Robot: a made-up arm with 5 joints.
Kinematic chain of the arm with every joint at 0, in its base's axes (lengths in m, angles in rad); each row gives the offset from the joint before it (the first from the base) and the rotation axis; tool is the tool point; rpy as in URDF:
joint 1: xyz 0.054 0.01 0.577 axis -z
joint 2: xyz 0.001 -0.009 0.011 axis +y
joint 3: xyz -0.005 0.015 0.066 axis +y
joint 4: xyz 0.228 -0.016 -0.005 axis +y
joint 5: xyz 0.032 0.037 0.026 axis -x
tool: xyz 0.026 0.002 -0.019 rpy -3.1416 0 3.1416
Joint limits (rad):
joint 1: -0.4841..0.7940
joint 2: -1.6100..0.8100
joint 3: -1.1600..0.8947
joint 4: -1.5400..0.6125
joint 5: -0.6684..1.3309
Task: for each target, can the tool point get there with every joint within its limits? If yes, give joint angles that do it. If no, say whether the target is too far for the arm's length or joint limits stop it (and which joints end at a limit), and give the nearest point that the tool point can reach.
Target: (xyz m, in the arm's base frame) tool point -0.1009 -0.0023 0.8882
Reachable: yes | joints -0.1648 -0.9731 -0.9031 -0.1012 0.9070
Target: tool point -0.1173 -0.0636 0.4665
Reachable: no: joint limits stop it (at a limit: joint 2, joint 3, joint 4, joint 5) | nearest point -0.2035 -0.1006 0.6068 | short by 0.169 m
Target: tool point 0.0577 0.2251 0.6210
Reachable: no: joint limits stop it (at a limit: joint 1, joint 3, joint 4, joint 5) | nearest point 0.1932 0.1288 0.6452 | short by 0.168 m
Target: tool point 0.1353 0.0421 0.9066
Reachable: yes | joints 0.0273 -0.1736 -0.9029 -0.6428 -0.2866
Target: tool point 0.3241 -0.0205 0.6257
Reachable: yes | joints 0.2376 -0.1651 0.2772 -0.0378 -0.2659
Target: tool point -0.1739 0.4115 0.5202
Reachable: no: too far | nearest point -0.1417 0.2667 0.6291 | short by 0.184 m
